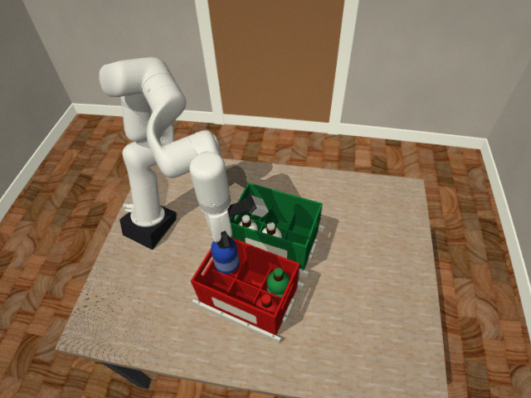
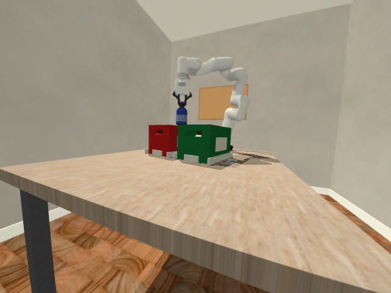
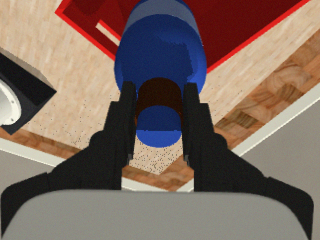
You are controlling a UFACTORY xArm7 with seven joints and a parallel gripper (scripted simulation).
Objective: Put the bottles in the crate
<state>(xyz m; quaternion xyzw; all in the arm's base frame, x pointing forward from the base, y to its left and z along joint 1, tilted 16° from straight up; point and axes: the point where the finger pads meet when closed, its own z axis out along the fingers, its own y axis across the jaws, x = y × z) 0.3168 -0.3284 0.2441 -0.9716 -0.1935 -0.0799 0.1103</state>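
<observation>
The blue-labelled bottle is 70 mm below my hand. The rest, counted from my hand: red-labelled bottle: 250 mm below, 120 mm ahead, 100 mm to the right; then red crate: 250 mm below, 50 mm ahead, 20 mm to the right; then green-labelled bottle: 250 mm below, 150 mm ahead, 10 mm to the right.
</observation>
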